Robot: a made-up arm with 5 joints. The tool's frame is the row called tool.
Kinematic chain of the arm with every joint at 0, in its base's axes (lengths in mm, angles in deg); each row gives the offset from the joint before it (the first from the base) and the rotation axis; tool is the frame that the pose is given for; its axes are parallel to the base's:
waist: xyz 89 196 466 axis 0.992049 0.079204 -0.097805
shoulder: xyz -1 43 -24 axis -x
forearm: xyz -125 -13 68 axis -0.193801 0.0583 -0.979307
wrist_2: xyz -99 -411 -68 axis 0.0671 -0.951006 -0.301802
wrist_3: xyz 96 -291 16 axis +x
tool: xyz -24 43 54
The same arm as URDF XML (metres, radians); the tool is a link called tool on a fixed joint. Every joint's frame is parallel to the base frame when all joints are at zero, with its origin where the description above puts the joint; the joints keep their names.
<robot name="arm">
<joint name="waist" type="continuous"><parent link="base_link"/><child link="link1"/><origin xyz="0.0890 0.1960 0.4660" rpy="0.0000 0.0000 0.0000"/><axis xyz="0.992049 0.079204 -0.097805"/></joint>
<joint name="shoulder" type="continuous"><parent link="link1"/><child link="link2"/><origin xyz="-0.0010 0.0430 -0.0240" rpy="0.0000 0.0000 0.0000"/><axis xyz="-1 0 0"/></joint>
<joint name="forearm" type="continuous"><parent link="link2"/><child link="link3"/><origin xyz="-0.1250 -0.0130 0.0680" rpy="0.0000 0.0000 0.0000"/><axis xyz="-0.193801 0.0583 -0.979307"/></joint>
<joint name="wrist_2" type="continuous"><parent link="link3"/><child link="link4"/><origin xyz="-0.0990 -0.4110 -0.0680" rpy="0.0000 0.0000 0.0000"/><axis xyz="0.0671 -0.951006 -0.301802"/></joint>
<joint name="wrist_3" type="continuous"><parent link="link4"/><child link="link5"/><origin xyz="0.0960 -0.2910 0.0160" rpy="0.0000 0.0000 0.0000"/><axis xyz="1 0 0"/></joint>
<joint name="tool_joint" type="fixed"><parent link="link5"/><child link="tool"/><origin xyz="-0.0240 0.0430 0.0540" rpy="0.0000 0.0000 0.0000"/></joint>
<link name="base_link"/>
<link name="link1"/>
<link name="link2"/>
<link name="link3"/>
<link name="link4"/>
<link name="link5"/>
<link name="tool"/>
</robot>

